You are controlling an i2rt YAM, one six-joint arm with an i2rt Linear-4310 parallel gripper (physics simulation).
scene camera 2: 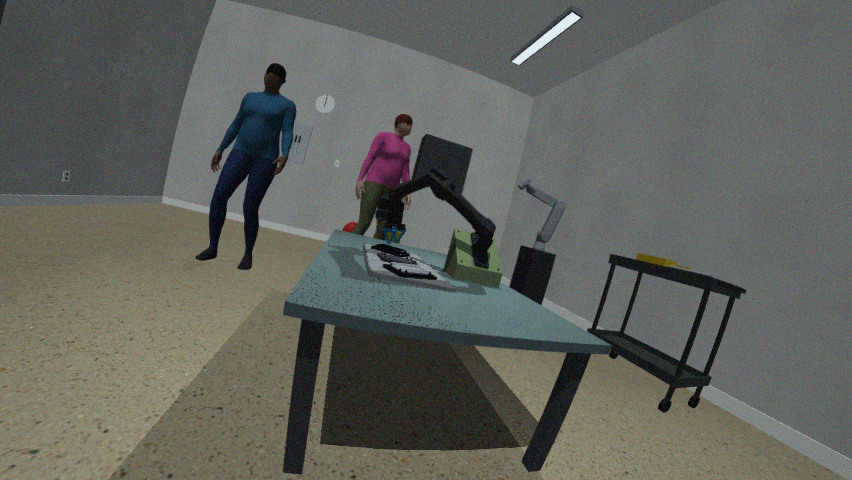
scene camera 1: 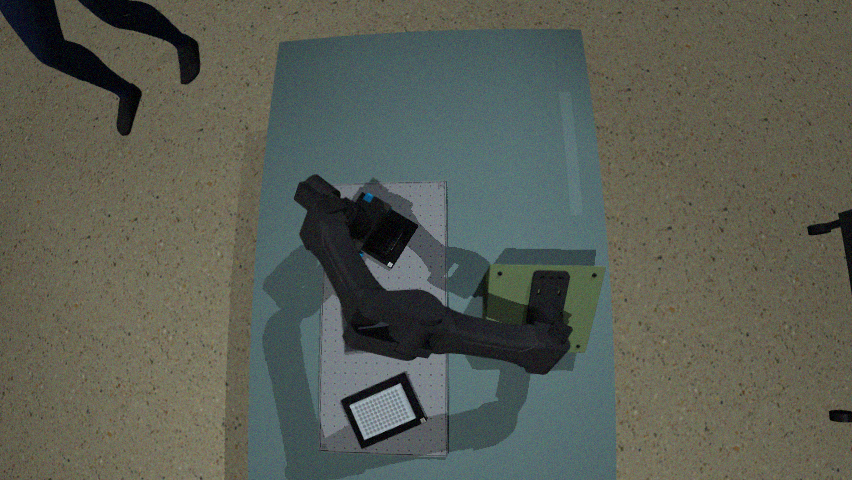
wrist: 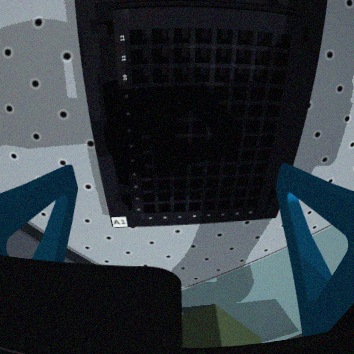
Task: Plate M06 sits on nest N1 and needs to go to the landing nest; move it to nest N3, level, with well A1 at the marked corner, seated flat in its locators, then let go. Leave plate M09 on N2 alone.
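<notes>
A dark multi-well plate (scene camera 1: 390, 237) (scene camera 2: 390, 249) (wrist: 200, 125) lies in a black nest under my gripper, near the far end of the pegboard. No M06 or nest label is readable. A white A1 tag (wrist: 119, 221) shows at its lower left corner in the wrist view; exact seating is too dark to tell. My gripper (scene camera 1: 364, 225) (scene camera 2: 393, 235) (wrist: 176, 175) is open above the plate, with blue fingers apart on either side and not holding it. A white well plate (scene camera 1: 382, 411) sits in another black nest. The middle nest (scene camera 2: 396, 258) is mostly hidden under the arm in scene camera 1.
The nests stand on a pale perforated board (scene camera 1: 384, 364) on the blue-green table (scene camera 1: 429, 107). The arm reaches over the middle of the board from its green base block (scene camera 1: 587, 310) (scene camera 2: 471, 271). A person in blue (scene camera 2: 262, 125) and another in pink (scene camera 2: 387, 158) stand beyond the table.
</notes>
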